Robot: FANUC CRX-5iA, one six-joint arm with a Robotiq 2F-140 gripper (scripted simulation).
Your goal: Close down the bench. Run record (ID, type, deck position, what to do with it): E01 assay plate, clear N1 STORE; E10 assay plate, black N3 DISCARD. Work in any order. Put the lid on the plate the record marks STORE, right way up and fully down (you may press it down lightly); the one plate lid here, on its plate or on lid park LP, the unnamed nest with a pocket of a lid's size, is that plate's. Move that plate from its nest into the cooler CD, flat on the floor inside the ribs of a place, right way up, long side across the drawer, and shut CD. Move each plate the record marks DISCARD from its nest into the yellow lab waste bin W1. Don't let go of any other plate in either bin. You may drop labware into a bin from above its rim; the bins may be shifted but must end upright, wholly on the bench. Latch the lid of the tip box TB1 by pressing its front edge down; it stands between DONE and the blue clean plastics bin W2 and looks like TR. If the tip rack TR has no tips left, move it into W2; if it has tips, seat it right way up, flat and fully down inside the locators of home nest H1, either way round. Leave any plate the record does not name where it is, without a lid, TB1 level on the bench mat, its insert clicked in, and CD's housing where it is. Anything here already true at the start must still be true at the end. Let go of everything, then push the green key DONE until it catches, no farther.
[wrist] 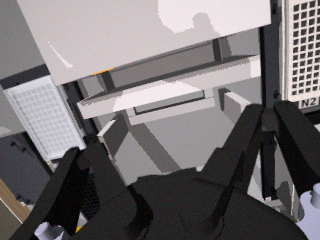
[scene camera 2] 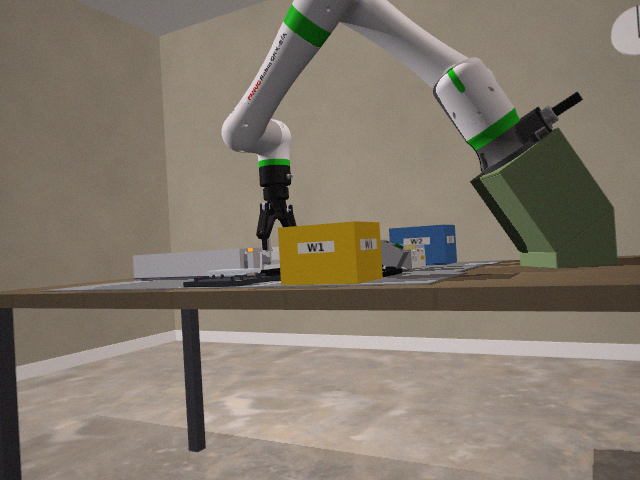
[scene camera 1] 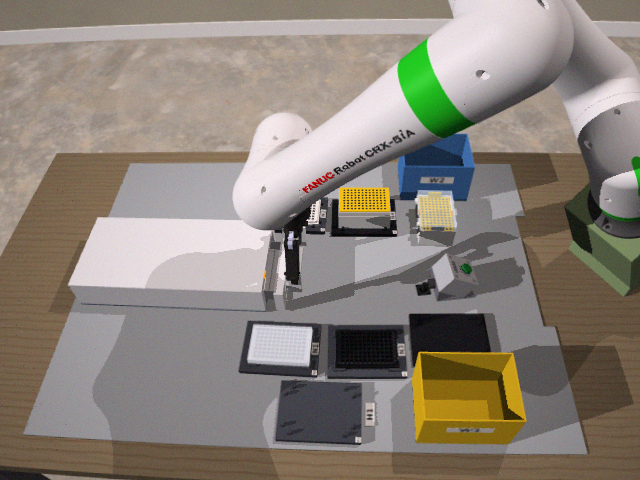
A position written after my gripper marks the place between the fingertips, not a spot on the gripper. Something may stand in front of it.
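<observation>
The white cooler CD [scene camera 1: 143,262] appears also at [wrist: 73,46] and [scene camera 2: 183,264]. Visible too are a black plate [scene camera 1: 355,342], a black lid park [scene camera 1: 440,332], a home nest H1 [scene camera 1: 317,412] and a nest N1 [scene camera 1: 278,370]. A yellow bin W1 [scene camera 1: 460,389] is found again at [scene camera 2: 348,252]. A blue bin W2 [scene camera 1: 448,164] has a further point, [scene camera 2: 440,241]; in the wrist view the blue bin W2 is out of frame. There is a tip rack TR [scene camera 1: 358,207], which scene camera 2 does not show, since it is hidden there by the yellow bin W1. I see my gripper [scene camera 2: 279,260].
</observation>
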